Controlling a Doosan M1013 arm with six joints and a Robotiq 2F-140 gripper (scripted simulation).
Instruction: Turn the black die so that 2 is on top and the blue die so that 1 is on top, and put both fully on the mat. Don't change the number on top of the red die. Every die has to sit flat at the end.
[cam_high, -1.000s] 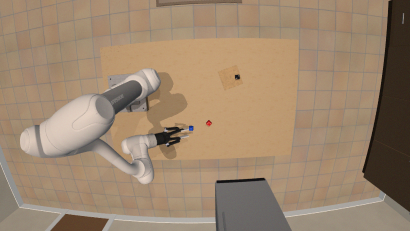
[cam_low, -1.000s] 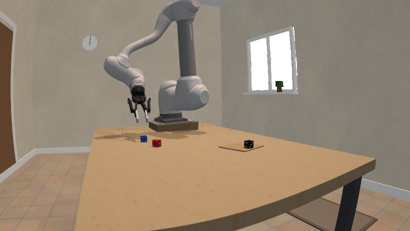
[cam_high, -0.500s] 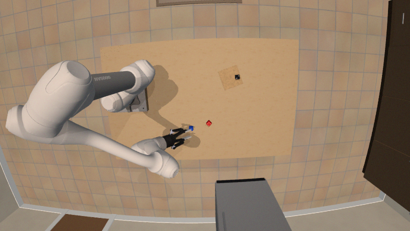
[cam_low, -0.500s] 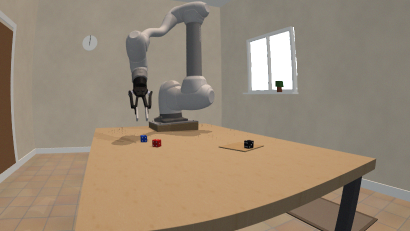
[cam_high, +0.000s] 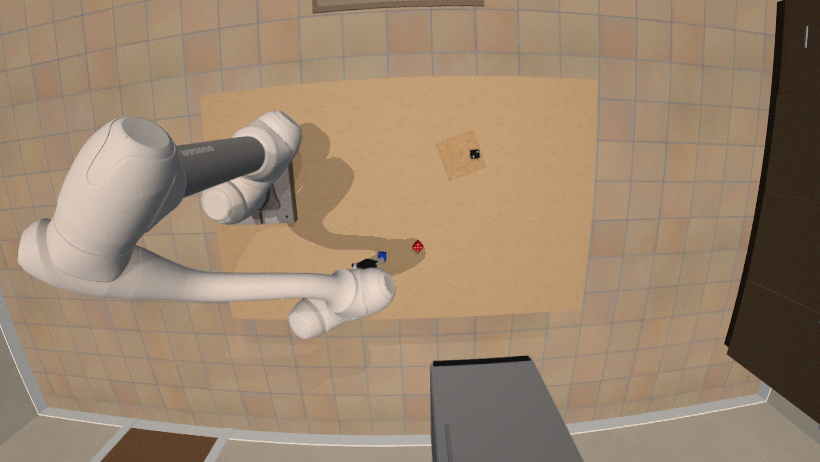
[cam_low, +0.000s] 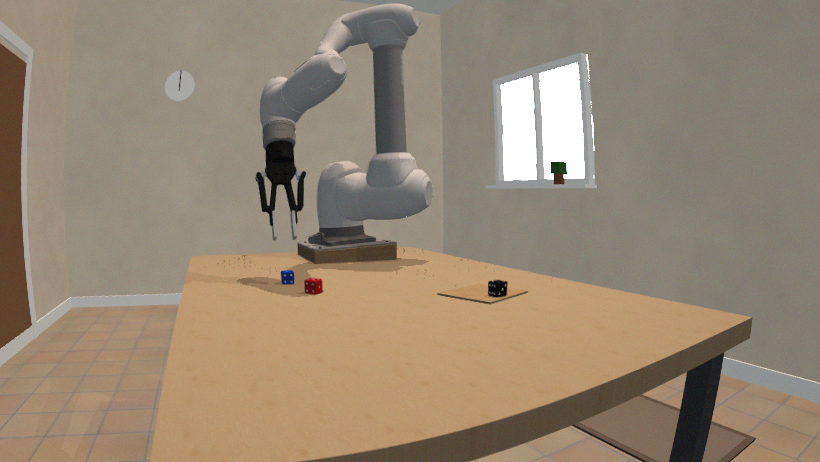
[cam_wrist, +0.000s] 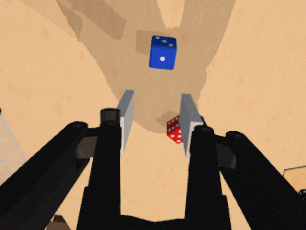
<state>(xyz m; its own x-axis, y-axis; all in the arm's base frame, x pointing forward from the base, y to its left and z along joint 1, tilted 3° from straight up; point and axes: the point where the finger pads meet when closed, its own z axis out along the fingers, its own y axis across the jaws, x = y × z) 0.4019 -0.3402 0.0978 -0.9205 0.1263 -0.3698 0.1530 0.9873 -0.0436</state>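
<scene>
Right now the blue die is 12 cm below my hand and 1 cm ahead of it. From my hand the other things lie so: red die: 15 cm ahead, 12 cm below, 2 cm to the left; black die: 40 cm ahead, 31 cm to the left, 12 cm below; cork mat: 35 cm ahead, 32 cm to the left, 14 cm below.
</scene>
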